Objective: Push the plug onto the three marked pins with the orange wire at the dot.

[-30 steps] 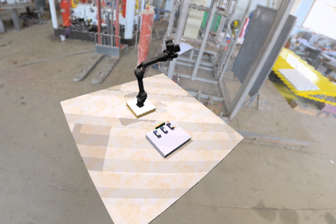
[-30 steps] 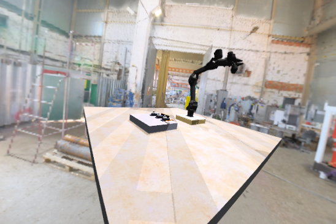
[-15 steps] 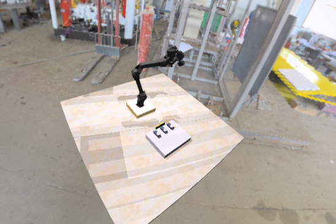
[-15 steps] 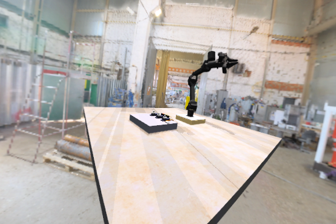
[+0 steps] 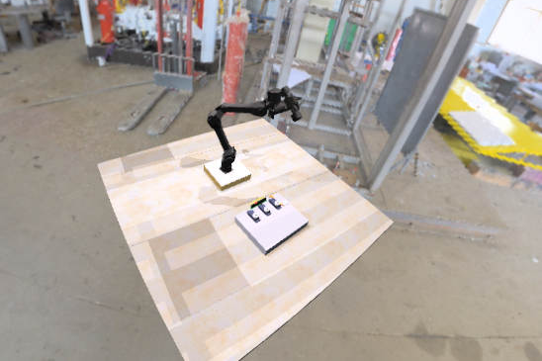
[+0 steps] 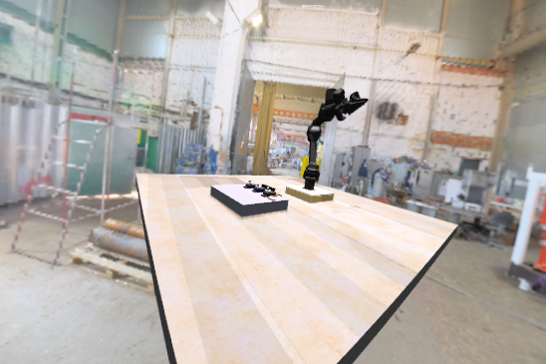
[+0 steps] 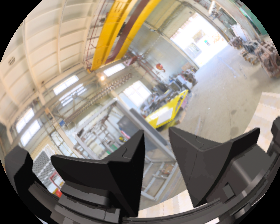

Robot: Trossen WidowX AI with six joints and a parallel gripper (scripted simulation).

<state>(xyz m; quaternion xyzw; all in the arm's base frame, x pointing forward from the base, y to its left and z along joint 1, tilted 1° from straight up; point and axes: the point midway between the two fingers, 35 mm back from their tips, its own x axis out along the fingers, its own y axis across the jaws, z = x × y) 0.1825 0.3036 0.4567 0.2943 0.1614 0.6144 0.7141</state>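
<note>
The red band lies 440 mm below my gripper tip, 390 mm to the right of it and 130 mm ahead of it. Also, from my gripper tip: grey printed holder (490 mm below, 390 mm to the right, 290 mm ahead).
</note>
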